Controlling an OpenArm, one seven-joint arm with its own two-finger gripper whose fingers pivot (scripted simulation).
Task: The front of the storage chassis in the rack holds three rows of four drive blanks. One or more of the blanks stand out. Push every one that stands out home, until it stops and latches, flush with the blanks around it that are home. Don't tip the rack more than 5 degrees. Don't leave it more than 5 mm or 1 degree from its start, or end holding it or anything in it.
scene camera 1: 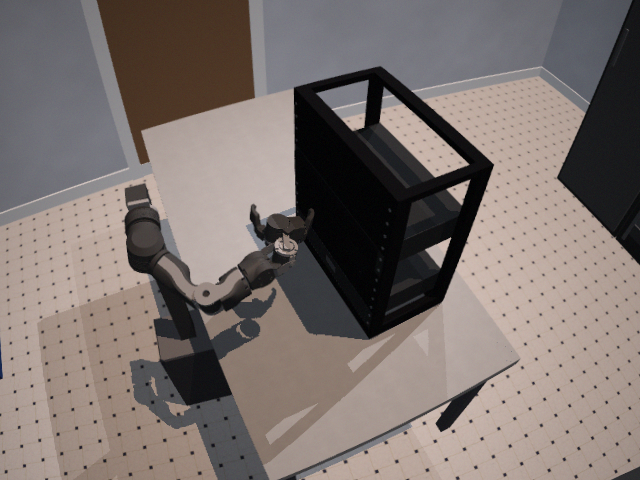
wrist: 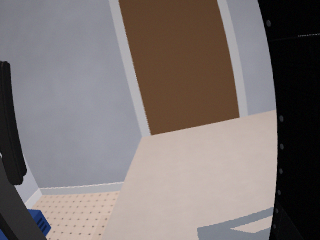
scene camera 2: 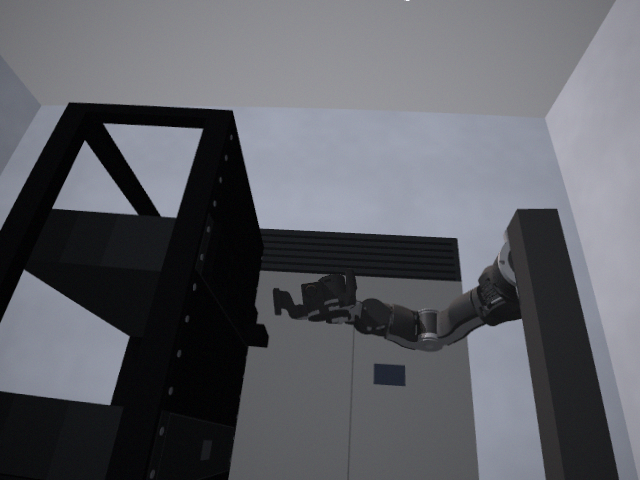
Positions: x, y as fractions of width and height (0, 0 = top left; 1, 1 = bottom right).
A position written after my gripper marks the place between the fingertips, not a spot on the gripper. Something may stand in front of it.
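My gripper (scene camera 2: 0.49, 0.61) (scene camera 1: 0.44, 0.44) is visible. A base post (scene camera 2: 0.90, 0.89) (scene camera 1: 0.29, 0.67) is visible as well. A pedestal (scene camera 1: 0.31, 0.79) is also present.
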